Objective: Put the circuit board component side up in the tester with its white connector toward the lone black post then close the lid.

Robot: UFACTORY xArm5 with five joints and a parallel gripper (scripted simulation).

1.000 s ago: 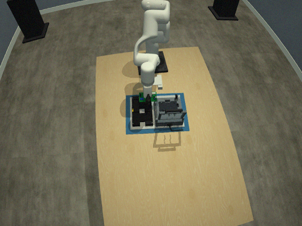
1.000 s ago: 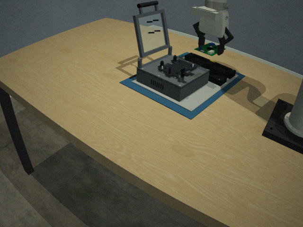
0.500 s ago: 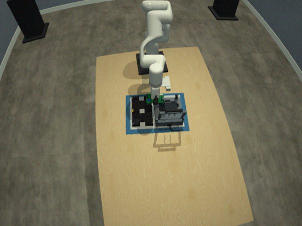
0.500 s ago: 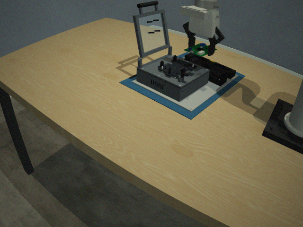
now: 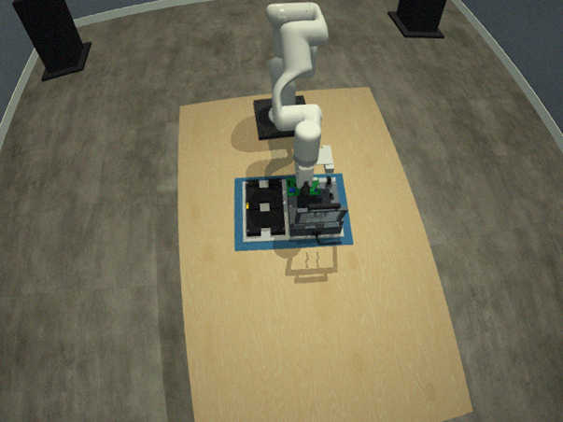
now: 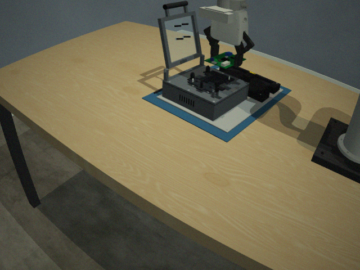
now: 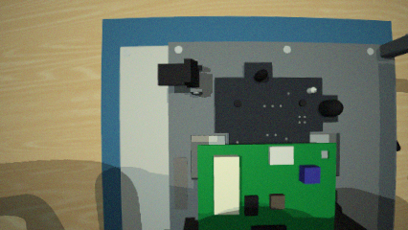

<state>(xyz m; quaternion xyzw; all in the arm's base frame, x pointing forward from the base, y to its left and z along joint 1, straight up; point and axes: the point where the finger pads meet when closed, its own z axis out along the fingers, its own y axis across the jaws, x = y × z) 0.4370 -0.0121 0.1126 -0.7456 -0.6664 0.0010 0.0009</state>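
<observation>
The black nest is 6 cm below my hand, 4 cm to the left of it and 3 cm ahead of it. From my hand the other things lie so: green circuit board: right at my hand; clear lid: 14 cm ahead, 5 cm above, 2 cm to the left.
</observation>
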